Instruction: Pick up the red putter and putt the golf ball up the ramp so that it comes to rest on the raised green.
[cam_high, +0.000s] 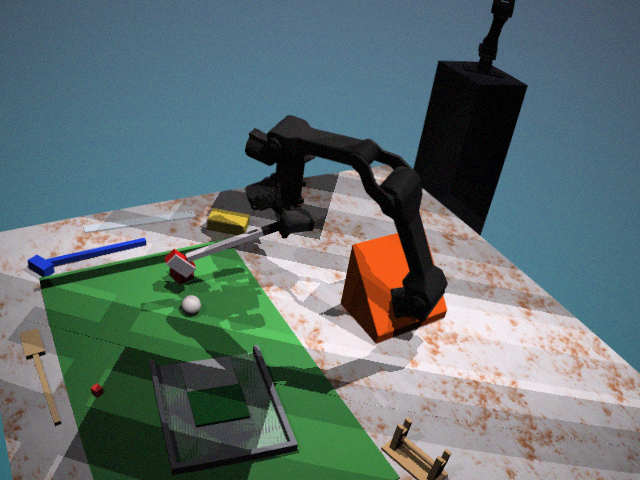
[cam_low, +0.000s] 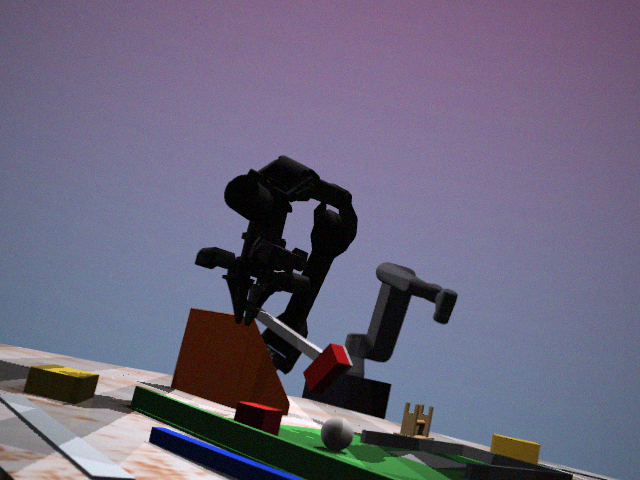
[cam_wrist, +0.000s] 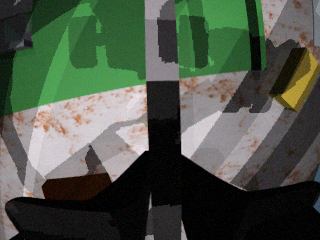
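Now: gripper tip 12 cm short of the red putter and 1 cm above it. Round my gripper tip: golf ball 22 cm ahead, 12 cm below, 4 cm to the left; yellow block 26 cm to the right, 13 cm below, 4 cm ahead; red cube 21 cm ahead, 12 cm below, 9 cm to the right.
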